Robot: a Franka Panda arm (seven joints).
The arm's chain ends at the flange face. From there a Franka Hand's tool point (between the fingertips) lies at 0.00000 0.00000 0.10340 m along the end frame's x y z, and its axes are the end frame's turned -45 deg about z.
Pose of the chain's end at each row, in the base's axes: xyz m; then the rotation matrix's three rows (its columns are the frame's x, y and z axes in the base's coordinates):
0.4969 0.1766 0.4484; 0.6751 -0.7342 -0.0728; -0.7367 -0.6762 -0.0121; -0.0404 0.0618 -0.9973
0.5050 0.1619 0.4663; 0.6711 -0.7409 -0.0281; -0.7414 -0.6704 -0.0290; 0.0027 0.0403 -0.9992
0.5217 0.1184 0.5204; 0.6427 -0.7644 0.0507; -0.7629 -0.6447 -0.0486; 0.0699 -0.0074 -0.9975
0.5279 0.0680 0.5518; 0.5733 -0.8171 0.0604; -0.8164 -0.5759 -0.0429; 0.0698 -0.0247 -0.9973
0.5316 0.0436 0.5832; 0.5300 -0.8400 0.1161; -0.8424 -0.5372 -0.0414; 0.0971 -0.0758 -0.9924
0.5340 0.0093 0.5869; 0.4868 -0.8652 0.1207; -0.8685 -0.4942 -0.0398; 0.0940 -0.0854 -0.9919
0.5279 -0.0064 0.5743; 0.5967 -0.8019 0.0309; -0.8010 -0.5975 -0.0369; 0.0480 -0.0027 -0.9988
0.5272 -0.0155 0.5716; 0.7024 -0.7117 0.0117; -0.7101 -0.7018 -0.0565; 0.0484 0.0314 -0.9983
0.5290 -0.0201 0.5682; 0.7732 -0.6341 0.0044; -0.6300 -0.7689 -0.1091; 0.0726 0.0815 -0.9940
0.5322 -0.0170 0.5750; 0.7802 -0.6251 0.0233; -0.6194 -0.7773 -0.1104; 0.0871 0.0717 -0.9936
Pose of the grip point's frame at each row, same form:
0.4894 0.1753 0.3453; 0.9965 -0.0418 -0.0728; -0.0428 -0.9991 -0.0121; -0.0723 0.0151 -0.9973
0.5021 0.1589 0.3630; 0.9984 -0.0494 -0.0281; -0.0502 -0.9983 -0.0290; -0.0266 0.0304 -0.9992
0.5269 0.1134 0.4173; 0.9950 -0.0861 0.0507; -0.0836 -0.9953 -0.0486; 0.0547 0.0442 -0.9975
0.5341 0.0636 0.4487; 0.9832 -0.1724 0.0604; -0.1701 -0.9845 -0.0429; 0.0668 0.0319 -0.9973
0.5436 0.0393 0.4806; 0.9687 -0.2192 0.1161; -0.2158 -0.9755 -0.0414; 0.1223 0.0151 -0.9924
0.5465 0.0052 0.4843; 0.9560 -0.2676 0.1207; -0.2647 -0.9636 -0.0398; 0.1269 0.0061 -0.9919
0.5311 -0.0102 0.4710; 0.9890 -0.1451 0.0309; -0.1439 -0.9889 -0.0369; 0.0359 0.0320 -0.9988
0.5284 -0.0213 0.4684; 0.9999 -0.0066 0.0117; -0.0059 -0.9984 -0.0565; 0.0120 0.0564 -0.9983
0.5295 -0.0314 0.4654; 0.9951 0.0984 0.0044; 0.0982 -0.9892 -0.1091; -0.0063 0.1090 -0.9940
0.5346 -0.0284 0.4723; 0.9937 0.1097 0.0233; 0.1117 -0.9876 -0.1104; 0.0109 0.1123 -0.9936

